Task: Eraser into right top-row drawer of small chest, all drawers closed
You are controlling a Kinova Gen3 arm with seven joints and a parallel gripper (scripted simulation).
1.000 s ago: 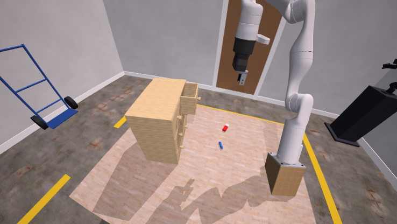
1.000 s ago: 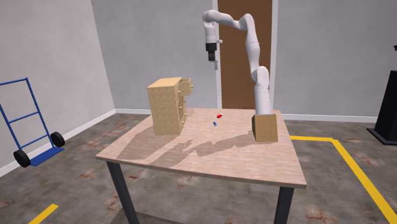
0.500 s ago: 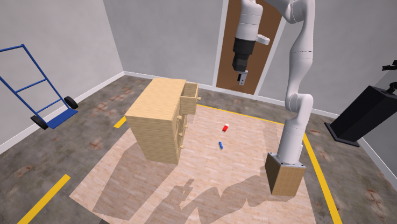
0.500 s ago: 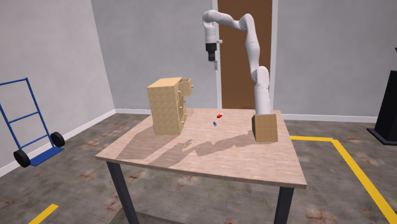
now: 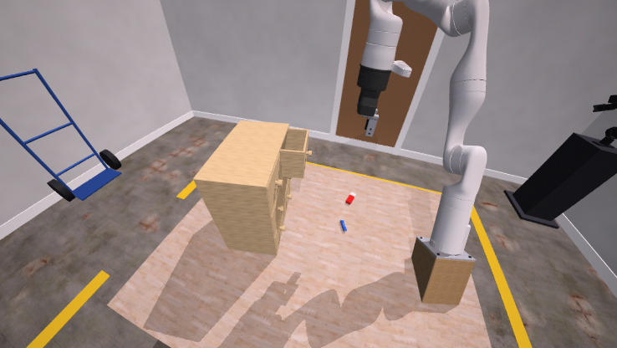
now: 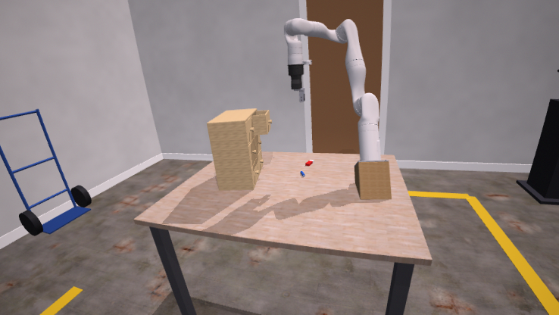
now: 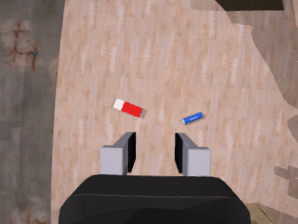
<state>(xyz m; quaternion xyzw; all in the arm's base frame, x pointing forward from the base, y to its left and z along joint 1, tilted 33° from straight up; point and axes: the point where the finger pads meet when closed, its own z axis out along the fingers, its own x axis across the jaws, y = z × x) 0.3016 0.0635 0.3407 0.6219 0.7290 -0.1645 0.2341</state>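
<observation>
The white eraser lies 1 cm behind my hand, 8 cm to the right of it and 38 cm below it. Round my hand: small blue object: 8 cm to the left, 38 cm below.
</observation>
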